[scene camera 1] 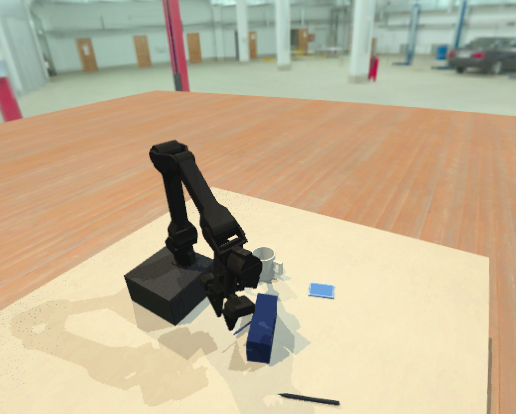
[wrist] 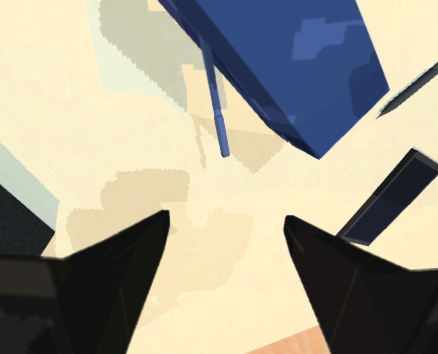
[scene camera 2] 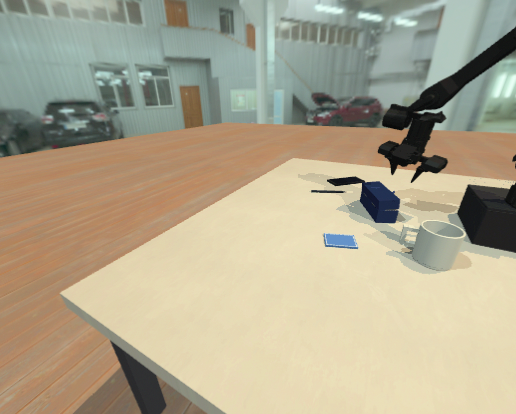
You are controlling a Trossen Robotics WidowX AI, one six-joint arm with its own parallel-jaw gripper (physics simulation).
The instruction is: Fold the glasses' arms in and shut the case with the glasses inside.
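Frame: origin at the arm's base, x left, y back, z up, level; millimetres.
Seen in the pictures: gripper, fingertip midpoint: (scene camera 1: 224, 323) (wrist: 227, 220) (scene camera 2: 401, 178); arm's base, origin of the base link: (scene camera 1: 185, 260).
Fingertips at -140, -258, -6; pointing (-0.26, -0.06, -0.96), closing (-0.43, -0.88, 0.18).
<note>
Offsets run from my fingertips to a thing's top centre, as dx, dy, dz. "pt": to the spot under its first point.
The dark blue glasses case (scene camera 1: 262, 327) (scene camera 2: 380, 201) (wrist: 300, 80) stands on the table with its lid down; a thin seam shows along its side in the second scene view. One slim blue arm of the glasses (scene camera 1: 242, 328) (wrist: 222, 137) sticks out from under the lid on the side toward the robot base. The rest of the glasses is hidden by the case. My gripper (scene camera 1: 224, 322) (scene camera 2: 403, 177) (wrist: 227, 220) is open and empty. It hangs above the table beside the case, on the side where the glasses' arm sticks out. In the wrist view the arm's free end lies beyond the fingertips.
A grey mug @[pt +279, +44, -40] (scene camera 1: 265, 267) (scene camera 2: 436, 247) stands near the case and the robot's black base (scene camera 1: 165, 287) (scene camera 2: 487, 220). A blue card @[+322, -136, -93] (scene camera 1: 321, 290) (scene camera 2: 341, 241), a dark pen @[-24, -237, -89] (scene camera 1: 310, 399) (scene camera 2: 327, 191) (wrist: 410, 90) and a flat black slab @[-189, -195, -90] (scene camera 2: 345, 181) (wrist: 392, 200) lie around the case.
</note>
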